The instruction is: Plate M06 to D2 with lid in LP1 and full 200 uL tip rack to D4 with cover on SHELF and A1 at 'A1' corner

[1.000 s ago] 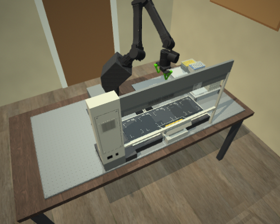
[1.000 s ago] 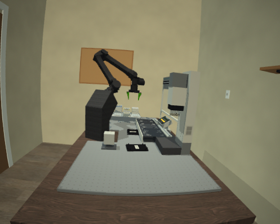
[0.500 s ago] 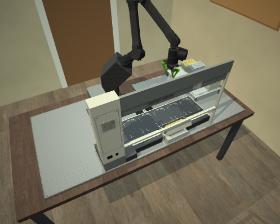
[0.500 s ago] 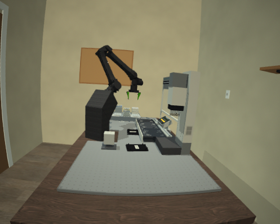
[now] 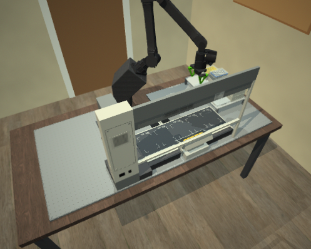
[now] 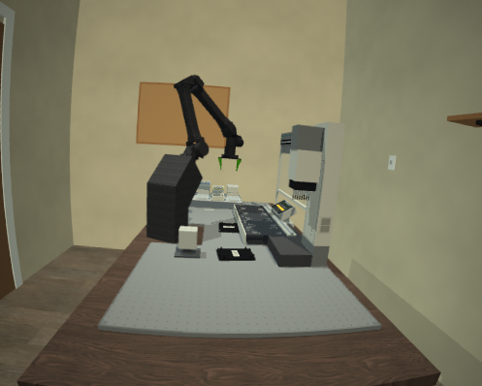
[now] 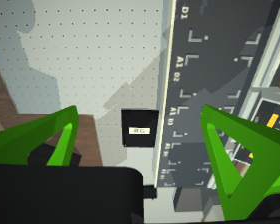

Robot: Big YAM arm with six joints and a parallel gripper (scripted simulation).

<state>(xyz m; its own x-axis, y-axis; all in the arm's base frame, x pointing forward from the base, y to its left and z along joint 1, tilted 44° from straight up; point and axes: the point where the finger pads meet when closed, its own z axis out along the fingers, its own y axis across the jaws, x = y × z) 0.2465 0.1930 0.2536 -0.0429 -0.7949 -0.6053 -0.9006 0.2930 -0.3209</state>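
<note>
My gripper is now 350 mm to the right of the yellow-framed tip rack, 190 mm above it and 20 mm past it. Also, from my hand: shelf unit 290 mm to the left, 240 mm below, 90 mm behind; then cream item 220 mm to the left, 220 mm below, 40 mm behind; then shelf label 290 mm below, 130 mm to the left, 100 mm behind.
</note>
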